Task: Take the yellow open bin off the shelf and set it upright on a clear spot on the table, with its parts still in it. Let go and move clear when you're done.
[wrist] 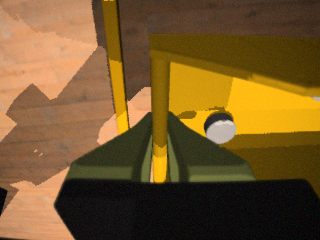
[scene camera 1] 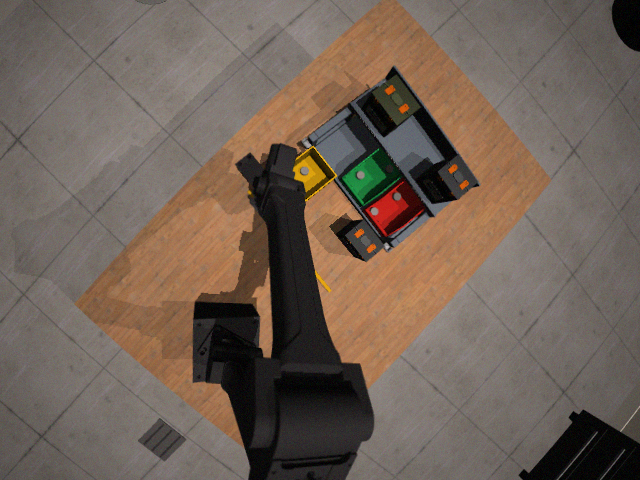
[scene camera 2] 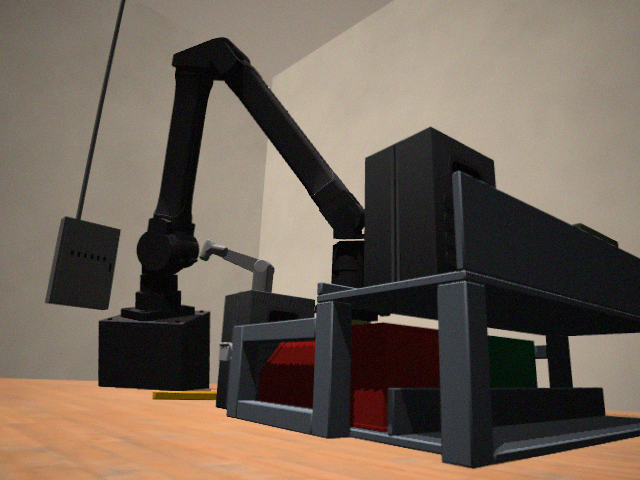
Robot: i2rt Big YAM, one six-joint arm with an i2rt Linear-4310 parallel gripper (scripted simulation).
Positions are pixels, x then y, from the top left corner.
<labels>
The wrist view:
my gripper: 159, 119
yellow open bin: 270, 135
</labels>
